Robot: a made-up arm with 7 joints.
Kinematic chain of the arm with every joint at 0, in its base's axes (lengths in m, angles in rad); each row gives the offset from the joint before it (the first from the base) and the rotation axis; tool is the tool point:
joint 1: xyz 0 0 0 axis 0 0.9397 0.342
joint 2: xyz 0 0 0 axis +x
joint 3: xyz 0 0 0 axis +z
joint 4: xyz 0.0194 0 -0.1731 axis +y
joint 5: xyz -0.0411 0 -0.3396 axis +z
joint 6: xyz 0 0 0 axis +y
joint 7: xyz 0 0 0 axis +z
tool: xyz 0 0 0
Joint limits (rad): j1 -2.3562..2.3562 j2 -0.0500..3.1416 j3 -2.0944..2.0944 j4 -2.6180..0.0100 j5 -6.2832..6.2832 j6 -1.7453..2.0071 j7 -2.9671..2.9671
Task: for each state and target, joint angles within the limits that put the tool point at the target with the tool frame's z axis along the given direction. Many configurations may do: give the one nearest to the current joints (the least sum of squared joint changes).
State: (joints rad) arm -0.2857 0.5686 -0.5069 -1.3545 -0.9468 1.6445 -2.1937
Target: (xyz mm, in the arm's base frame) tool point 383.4 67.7 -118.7 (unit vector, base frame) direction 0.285 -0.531 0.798
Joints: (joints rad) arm -0.1663 0.1472 0.1723 -1.6486 -0.5387 2.0071 -2.1937
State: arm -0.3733 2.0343 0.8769 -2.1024 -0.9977 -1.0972 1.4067
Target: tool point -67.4 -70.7 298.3 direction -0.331 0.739 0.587
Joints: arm -0.6739 1.7900 1.1179 -2.2251 -0.3145 -1.4338 1.4067
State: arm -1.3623 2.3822 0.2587 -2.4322 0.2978 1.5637 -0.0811
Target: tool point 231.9 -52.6 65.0 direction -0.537 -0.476 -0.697
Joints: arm -0.8404 2.6470 -0.3233 -2.6162 0.2554 1.5469 -0.0811
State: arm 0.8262 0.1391 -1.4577 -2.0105 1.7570 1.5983 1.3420
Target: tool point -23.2 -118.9 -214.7 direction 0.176 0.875 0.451
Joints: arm 1.5763 1.0354 -0.7733 -2.6162 0.9775 0.6972 1.3420
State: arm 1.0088 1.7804 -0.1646 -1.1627 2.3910 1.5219 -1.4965
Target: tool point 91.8 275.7 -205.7 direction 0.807 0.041 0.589
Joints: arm 0.7650 2.5098 -0.7022 -1.9766 2.2975 1.0134 -1.4965
